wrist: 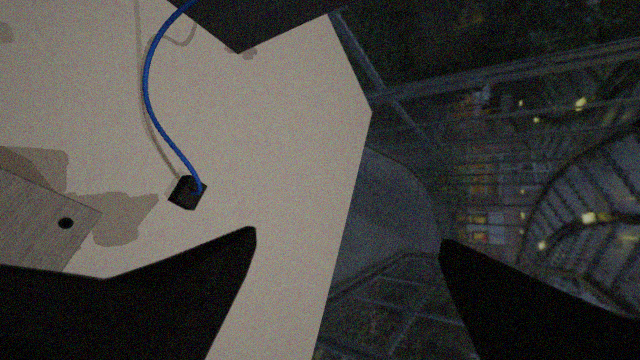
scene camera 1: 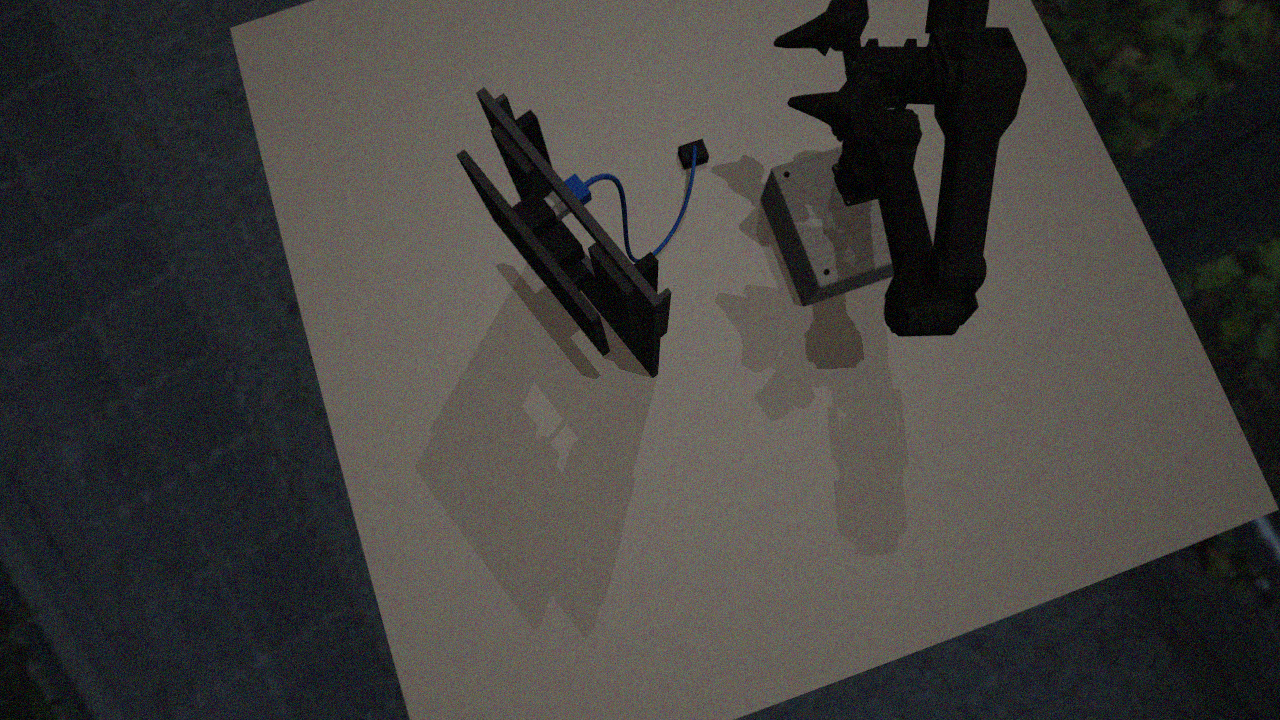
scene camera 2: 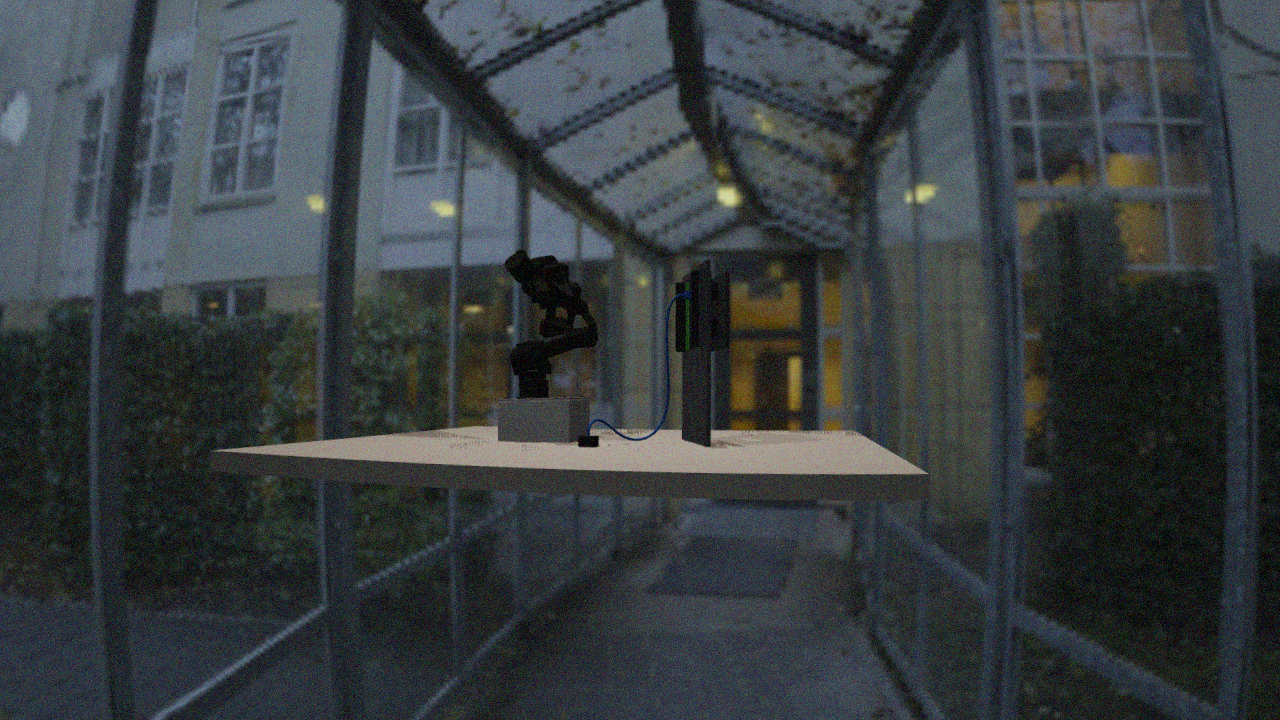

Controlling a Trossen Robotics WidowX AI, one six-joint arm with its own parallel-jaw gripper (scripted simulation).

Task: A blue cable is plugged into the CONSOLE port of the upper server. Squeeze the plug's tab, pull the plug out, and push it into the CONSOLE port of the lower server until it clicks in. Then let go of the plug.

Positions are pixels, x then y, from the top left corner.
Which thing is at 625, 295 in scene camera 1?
A dark server rack.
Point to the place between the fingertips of my gripper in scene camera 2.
570, 313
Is my gripper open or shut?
Open.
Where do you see a black block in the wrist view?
At 181, 196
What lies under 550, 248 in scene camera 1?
A dark server rack.
